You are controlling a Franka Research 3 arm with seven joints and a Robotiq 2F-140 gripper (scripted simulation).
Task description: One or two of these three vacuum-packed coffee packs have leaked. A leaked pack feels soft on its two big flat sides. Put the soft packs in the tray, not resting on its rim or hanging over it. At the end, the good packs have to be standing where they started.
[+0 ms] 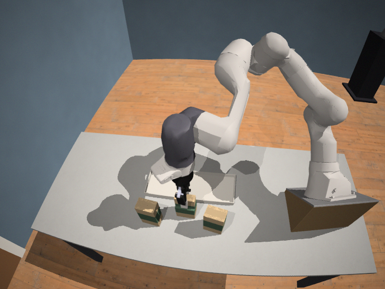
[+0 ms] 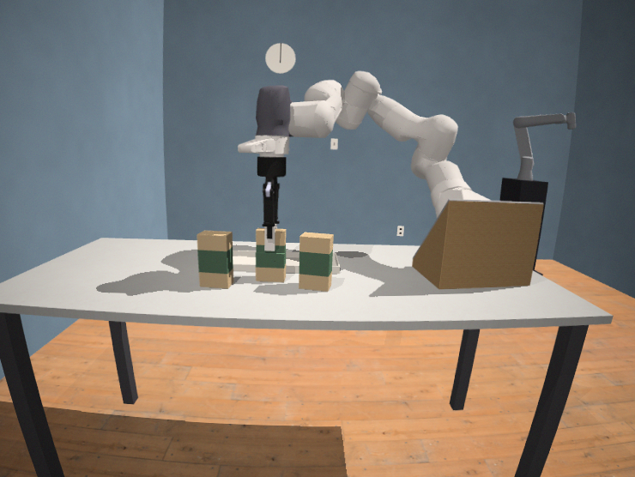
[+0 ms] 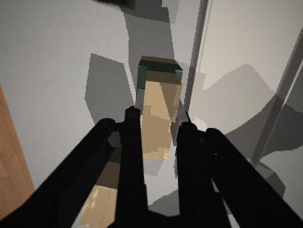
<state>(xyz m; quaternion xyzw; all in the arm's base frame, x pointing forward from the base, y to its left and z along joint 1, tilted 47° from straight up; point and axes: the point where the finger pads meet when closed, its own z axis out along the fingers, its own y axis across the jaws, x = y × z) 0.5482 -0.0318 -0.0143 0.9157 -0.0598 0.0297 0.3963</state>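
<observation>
My gripper is now 130 mm to the left of the tray, 110 mm above it and 10 mm past it.
</observation>
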